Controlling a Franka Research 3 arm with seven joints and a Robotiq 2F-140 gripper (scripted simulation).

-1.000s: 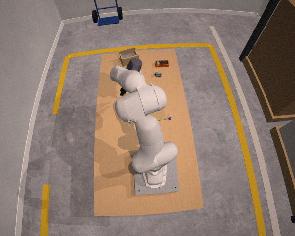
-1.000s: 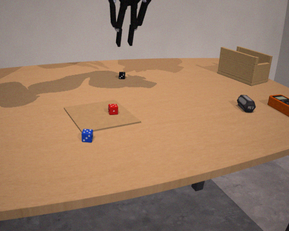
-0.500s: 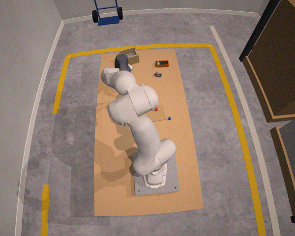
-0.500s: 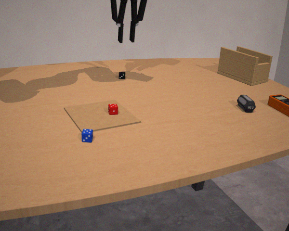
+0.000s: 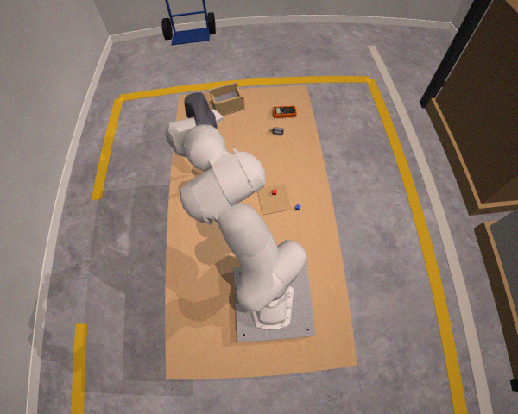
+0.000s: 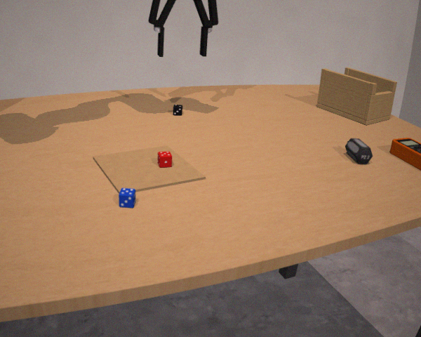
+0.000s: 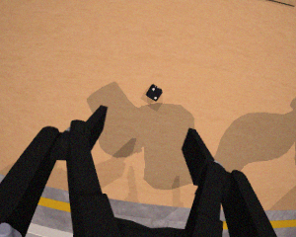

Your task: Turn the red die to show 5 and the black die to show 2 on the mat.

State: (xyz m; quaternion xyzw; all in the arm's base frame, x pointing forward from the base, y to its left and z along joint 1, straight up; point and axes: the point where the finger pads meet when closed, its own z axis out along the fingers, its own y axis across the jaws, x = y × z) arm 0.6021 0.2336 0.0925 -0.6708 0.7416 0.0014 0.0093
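Now: hand 10 mm past the black die, 20 mm to the left of it and 150 mm above it. Round my hand: dark grey device (250 mm ahead, 330 mm to the right, 140 mm below); red die (120 mm behind, 290 mm to the right, 140 mm below); thin tan mat (150 mm behind, 280 mm to the right, 160 mm below).
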